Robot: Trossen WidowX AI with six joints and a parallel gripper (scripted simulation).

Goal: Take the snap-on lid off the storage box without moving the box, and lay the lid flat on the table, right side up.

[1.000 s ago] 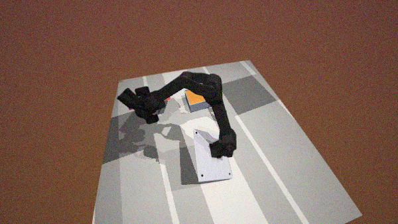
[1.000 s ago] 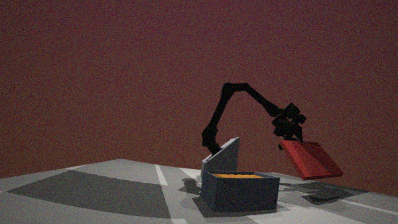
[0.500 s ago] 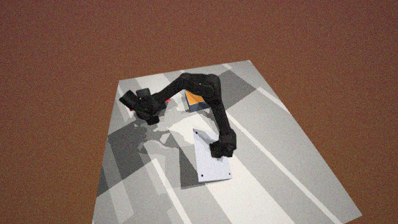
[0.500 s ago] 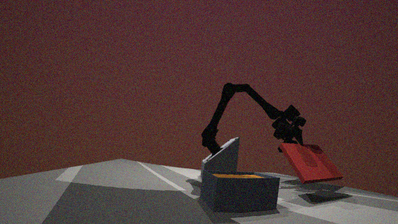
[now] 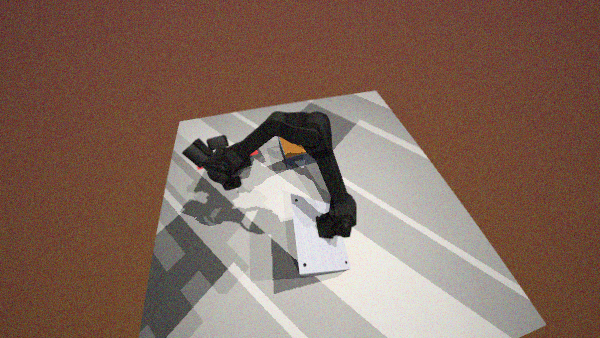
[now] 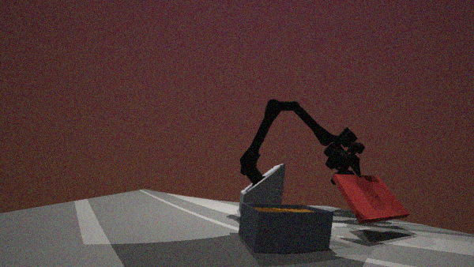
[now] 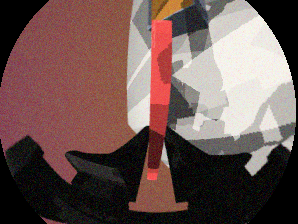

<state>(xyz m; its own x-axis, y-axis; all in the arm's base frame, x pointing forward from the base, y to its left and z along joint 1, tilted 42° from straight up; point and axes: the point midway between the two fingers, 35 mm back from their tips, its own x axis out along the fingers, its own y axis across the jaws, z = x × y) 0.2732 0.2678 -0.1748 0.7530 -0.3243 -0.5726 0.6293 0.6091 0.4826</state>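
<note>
Now: the lid 60 mm below my gripper tip, 60 mm ahead of it and 10 mm to the left of it. Also, from my gripper tip: storage box (300 mm to the right, 140 mm below, 130 mm ahead).
</note>
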